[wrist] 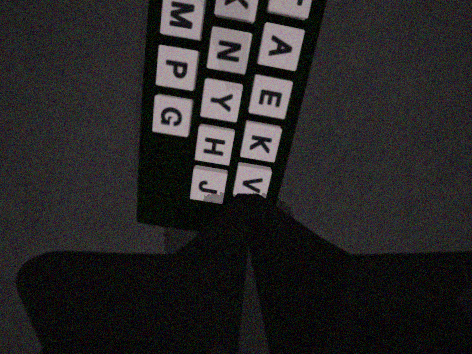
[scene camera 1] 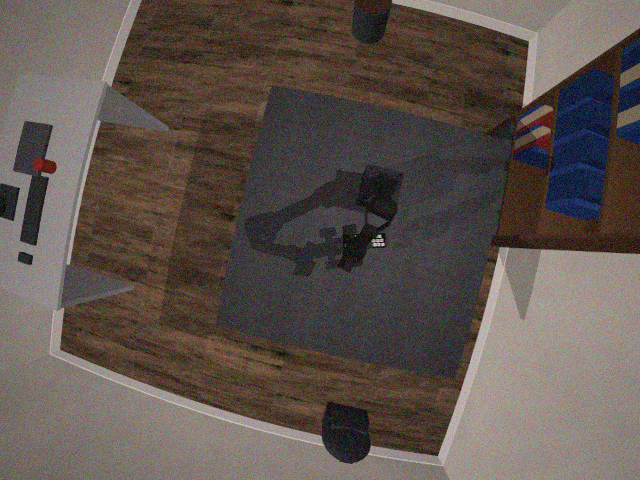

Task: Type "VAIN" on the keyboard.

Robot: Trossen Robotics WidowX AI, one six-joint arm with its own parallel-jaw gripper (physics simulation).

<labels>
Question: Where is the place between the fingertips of my gripper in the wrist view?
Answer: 247,204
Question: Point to a black keyboard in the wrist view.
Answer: At 166,162
</labels>
